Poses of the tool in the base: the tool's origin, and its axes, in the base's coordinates. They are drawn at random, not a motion.
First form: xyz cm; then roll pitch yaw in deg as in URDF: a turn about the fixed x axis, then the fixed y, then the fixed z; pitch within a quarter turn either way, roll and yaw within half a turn.
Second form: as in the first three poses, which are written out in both.
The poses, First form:
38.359 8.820 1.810 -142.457 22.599 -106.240
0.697 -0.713 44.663 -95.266 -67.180 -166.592
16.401 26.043 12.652 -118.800 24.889 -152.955
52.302 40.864 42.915 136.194 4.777 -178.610
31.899 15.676 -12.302 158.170 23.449 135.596
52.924 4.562 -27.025 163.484 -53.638 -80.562
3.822 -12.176 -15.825 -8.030 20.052 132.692
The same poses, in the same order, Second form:
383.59 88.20 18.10 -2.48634 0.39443 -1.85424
6.97 -7.13 446.63 -1.66271 -1.17251 -2.90758
164.01 260.43 126.52 -2.07345 0.43439 -2.66957
523.02 408.64 429.15 2.37703 0.08337 -3.11733
318.99 156.76 -123.02 2.76059 0.40926 2.36660
529.24 45.62 -270.25 2.85333 -0.93616 -1.40607
38.22 -121.76 -158.25 -0.14015 0.34997 2.31591

